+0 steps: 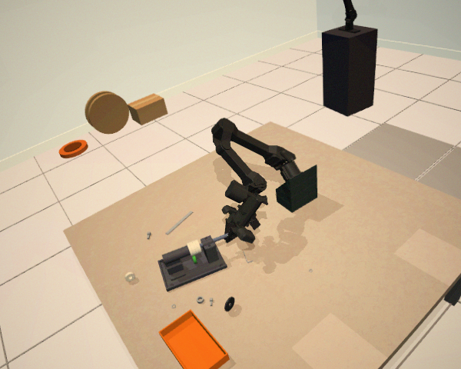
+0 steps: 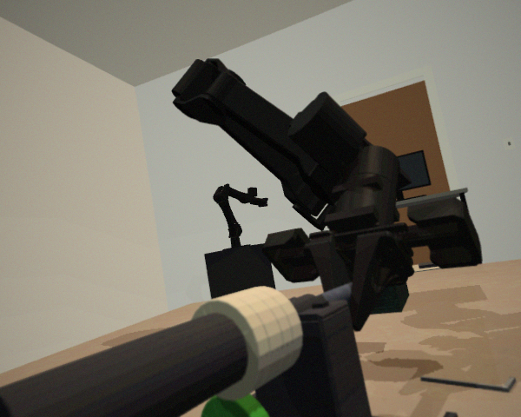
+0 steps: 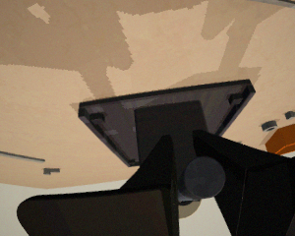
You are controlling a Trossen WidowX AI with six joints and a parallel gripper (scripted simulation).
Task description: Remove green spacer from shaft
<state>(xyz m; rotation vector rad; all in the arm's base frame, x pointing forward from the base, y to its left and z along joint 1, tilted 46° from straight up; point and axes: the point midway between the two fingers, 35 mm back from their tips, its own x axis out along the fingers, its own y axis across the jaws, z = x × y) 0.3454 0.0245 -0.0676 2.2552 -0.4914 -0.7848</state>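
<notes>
Right now the grey shaft is 5 cm ahead of my gripper tip, 3 cm above it and 1 cm to the right of it. Also, from my gripper tip: allen key 8 cm to the left, 5 cm below, 4 cm behind; green spacer 13 cm ahead, 2 cm to the right, 2 cm below; black ring 23 cm to the left, 11 cm ahead, 3 cm below.
</notes>
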